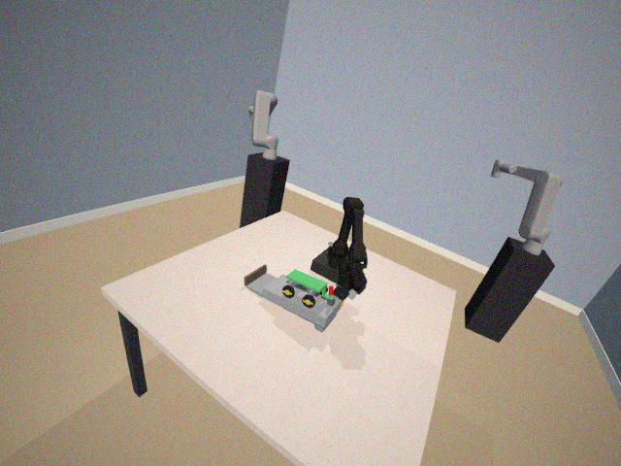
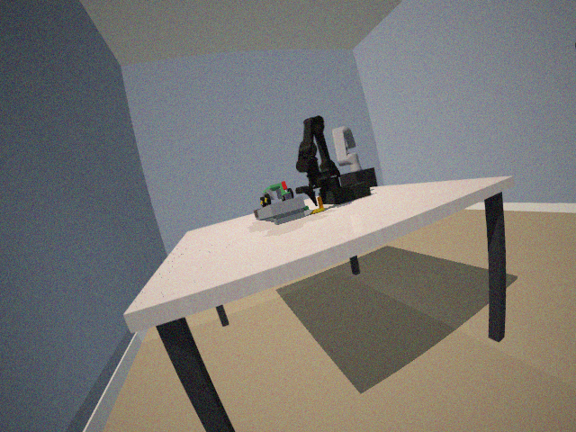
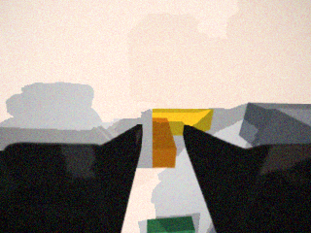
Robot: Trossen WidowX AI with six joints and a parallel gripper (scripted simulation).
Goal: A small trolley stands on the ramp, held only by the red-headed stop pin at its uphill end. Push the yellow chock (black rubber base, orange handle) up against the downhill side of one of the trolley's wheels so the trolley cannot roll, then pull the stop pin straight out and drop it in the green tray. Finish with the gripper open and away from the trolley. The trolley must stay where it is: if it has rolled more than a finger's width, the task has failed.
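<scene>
Right now my gripper tip is 150 mm short of the green trolley, 140 mm to the left of it and 90 mm below it. From my gripper tip the other things lie so: red-headed stop pin: 140 mm ahead, 30 mm to the right, 100 mm above; brown end wall: 120 mm ahead, 410 mm to the right; yellow chock: 20 mm ahead, 10 mm below.
</scene>
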